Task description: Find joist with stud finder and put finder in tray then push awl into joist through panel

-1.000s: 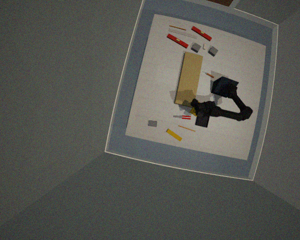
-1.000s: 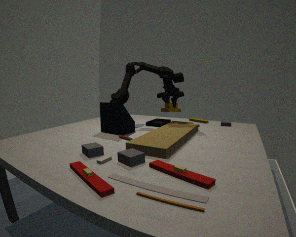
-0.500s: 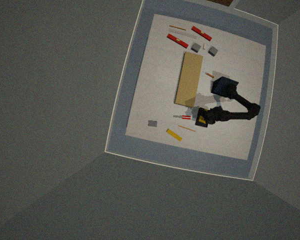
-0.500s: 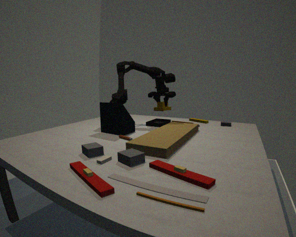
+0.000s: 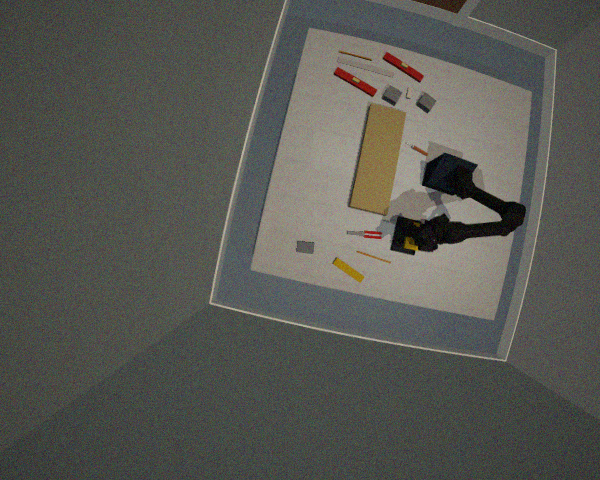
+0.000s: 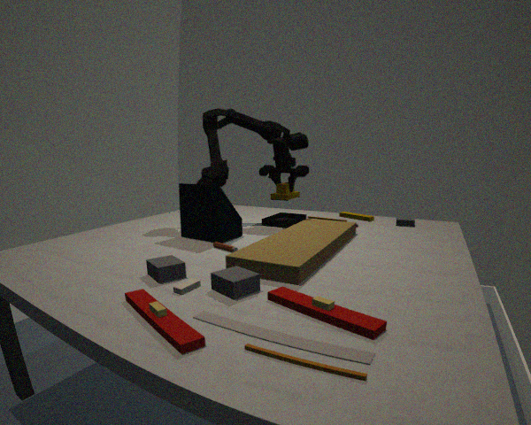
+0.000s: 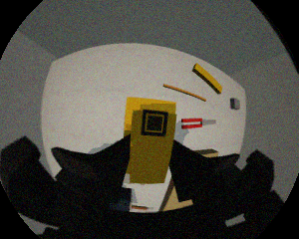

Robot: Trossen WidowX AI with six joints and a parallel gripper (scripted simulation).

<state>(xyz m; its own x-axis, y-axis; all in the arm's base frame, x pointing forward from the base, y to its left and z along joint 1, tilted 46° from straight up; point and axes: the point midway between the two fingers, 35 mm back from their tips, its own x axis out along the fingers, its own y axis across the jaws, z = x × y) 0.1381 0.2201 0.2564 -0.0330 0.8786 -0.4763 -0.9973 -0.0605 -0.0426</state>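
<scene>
The black tray lies 1 cm to the right of my gripper tip and 11 cm below it. Also, from my gripper tip: awl (7 cm ahead, 44 cm to the right, 11 cm below); yellow stud finder (1 cm to the left, 2 cm above); yellow bar (22 cm ahead, 22 cm to the left, 11 cm below).
</scene>
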